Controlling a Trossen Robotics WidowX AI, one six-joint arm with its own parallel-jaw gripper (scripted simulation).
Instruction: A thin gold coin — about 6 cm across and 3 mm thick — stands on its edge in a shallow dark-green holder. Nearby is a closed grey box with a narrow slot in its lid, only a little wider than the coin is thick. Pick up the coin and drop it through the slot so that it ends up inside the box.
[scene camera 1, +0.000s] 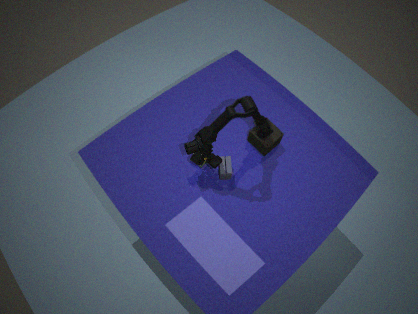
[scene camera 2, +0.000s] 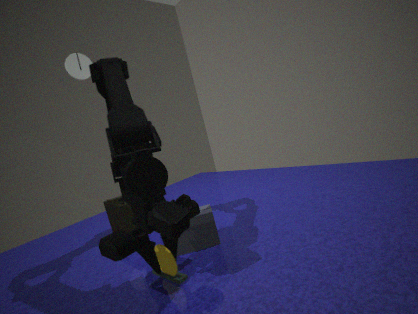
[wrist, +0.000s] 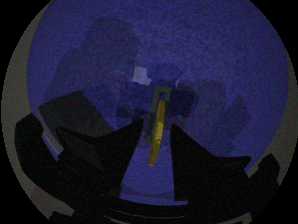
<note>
In view: my gripper (scene camera 2: 166, 268).
My gripper is seen too in the wrist view (wrist: 157, 125).
</note>
